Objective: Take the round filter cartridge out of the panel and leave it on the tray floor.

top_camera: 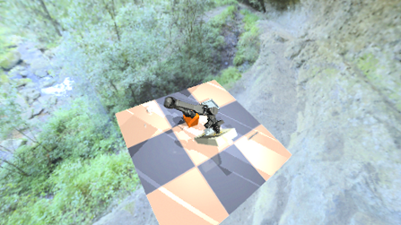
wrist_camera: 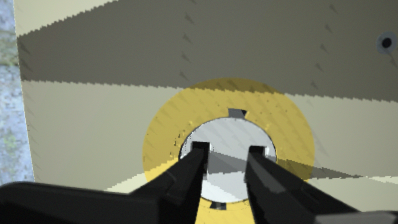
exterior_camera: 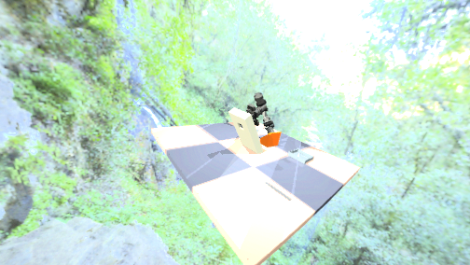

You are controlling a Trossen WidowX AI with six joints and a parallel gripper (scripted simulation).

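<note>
Now: gripper tip 1 cm short of the round filter cartridge and 1 cm above it. Round my gripper tip: tray (43 cm behind, 27 cm to the left, 23 cm below); cream service panel (8 cm below, 4 cm behind).
</note>
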